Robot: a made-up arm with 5 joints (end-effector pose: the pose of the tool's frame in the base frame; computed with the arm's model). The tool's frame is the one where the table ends.
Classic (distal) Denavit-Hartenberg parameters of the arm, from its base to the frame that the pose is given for. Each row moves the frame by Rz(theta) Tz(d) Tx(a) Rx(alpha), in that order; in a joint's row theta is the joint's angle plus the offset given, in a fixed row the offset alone. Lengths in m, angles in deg.
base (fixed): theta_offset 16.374  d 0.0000  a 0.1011  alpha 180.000
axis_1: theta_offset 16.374  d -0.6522  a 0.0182  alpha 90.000
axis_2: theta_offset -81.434  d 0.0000  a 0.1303  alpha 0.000
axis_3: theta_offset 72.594  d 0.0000  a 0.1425  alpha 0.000
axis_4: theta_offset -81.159  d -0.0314  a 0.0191  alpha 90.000
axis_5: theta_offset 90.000  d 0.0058  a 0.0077  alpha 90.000
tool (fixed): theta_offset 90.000  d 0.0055  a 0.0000  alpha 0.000
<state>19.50 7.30 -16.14 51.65 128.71</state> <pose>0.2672 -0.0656 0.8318 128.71 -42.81 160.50</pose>
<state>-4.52 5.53 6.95 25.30 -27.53</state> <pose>0.3029 0.0176 0.7948 -27.53 -37.78 -175.48</pose>
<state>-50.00 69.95 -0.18 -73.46 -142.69</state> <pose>0.2621 0.1616 0.5726 -142.69 3.69 -130.00</pose>
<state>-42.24 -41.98 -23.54 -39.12 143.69</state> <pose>0.1027 -0.0127 0.8900 -36.31 75.36 42.24</pose>
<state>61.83 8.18 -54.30 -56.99 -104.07</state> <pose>0.1169 -0.0905 0.8823 75.93 76.89 -61.83</pose>
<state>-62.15 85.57 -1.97 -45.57 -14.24</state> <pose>0.2115 0.1911 0.5296 -14.24 -38.03 -117.85</pose>
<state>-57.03 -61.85 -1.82 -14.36 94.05</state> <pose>0.0890 -0.0324 0.8626 94.05 78.03 -122.97</pose>
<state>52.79 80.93 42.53 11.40 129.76</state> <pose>0.1320 -0.0706 0.5211 -50.24 -45.14 -52.79</pose>
